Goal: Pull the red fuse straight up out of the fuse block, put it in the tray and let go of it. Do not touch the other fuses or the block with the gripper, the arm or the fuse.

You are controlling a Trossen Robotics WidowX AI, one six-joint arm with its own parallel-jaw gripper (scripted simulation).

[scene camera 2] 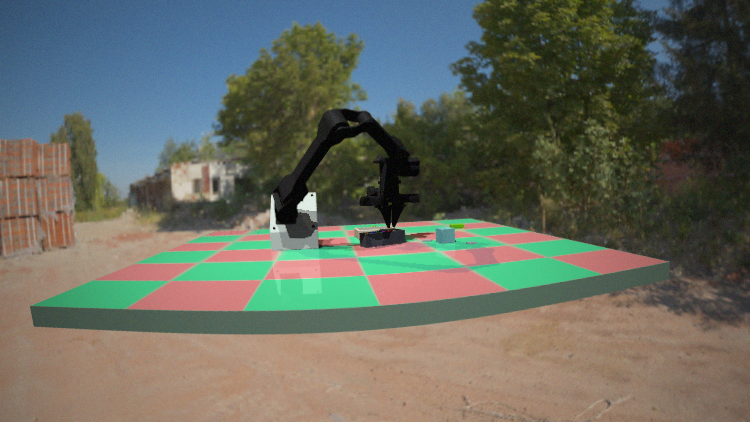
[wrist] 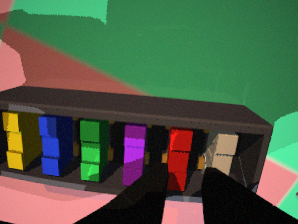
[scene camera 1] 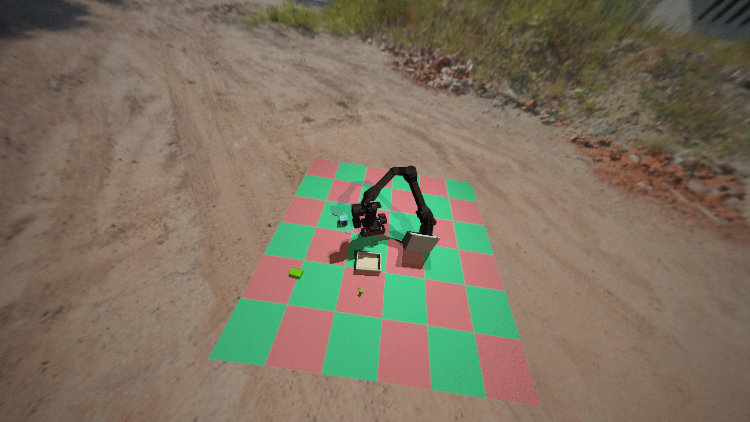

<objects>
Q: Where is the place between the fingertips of the gripper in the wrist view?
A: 184,175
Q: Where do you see a blue fuse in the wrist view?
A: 57,130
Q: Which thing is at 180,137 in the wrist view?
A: A red fuse.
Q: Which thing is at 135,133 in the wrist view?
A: A purple fuse.
</objects>
